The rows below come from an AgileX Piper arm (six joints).
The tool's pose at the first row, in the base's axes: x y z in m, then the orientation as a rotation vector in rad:
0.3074 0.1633 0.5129 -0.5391 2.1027 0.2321
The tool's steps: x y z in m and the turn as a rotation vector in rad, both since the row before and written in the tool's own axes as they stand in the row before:
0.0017 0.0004 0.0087 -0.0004 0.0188 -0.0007
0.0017 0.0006 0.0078 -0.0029 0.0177 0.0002
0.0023 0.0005 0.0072 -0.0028 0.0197 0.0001
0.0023 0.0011 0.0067 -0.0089 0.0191 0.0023
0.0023 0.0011 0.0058 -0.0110 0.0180 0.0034
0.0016 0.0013 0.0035 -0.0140 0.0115 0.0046
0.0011 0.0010 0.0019 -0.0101 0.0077 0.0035
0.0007 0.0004 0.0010 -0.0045 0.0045 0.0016
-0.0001 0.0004 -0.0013 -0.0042 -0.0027 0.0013
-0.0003 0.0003 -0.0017 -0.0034 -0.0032 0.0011
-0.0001 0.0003 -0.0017 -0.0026 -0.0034 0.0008
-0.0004 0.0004 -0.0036 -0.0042 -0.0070 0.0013
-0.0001 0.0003 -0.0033 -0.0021 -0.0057 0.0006
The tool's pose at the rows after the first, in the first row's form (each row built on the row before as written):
0.3129 0.1663 0.5066 -0.5442 2.1207 0.2279
0.3175 0.1691 0.5007 -0.5496 2.1379 0.2271
0.3213 0.1714 0.4946 -0.5555 2.1570 0.2256
0.3244 0.1740 0.4887 -0.5624 2.1762 0.2321
0.3267 0.1763 0.4833 -0.5690 2.1946 0.2418
0.3276 0.1782 0.4798 -0.5745 2.2071 0.2571
0.3278 0.1794 0.4777 -0.5781 2.2156 0.2684
0.3279 0.1799 0.4765 -0.5799 2.2204 0.2732
0.3269 0.1798 0.4774 -0.5801 2.2182 0.2792
0.3258 0.1795 0.4787 -0.5799 2.2154 0.2843
0.3246 0.1791 0.4799 -0.5795 2.2123 0.2884
0.3223 0.1782 0.4825 -0.5785 2.2059 0.2954
0.3200 0.1772 0.4847 -0.5775 2.2006 0.2994

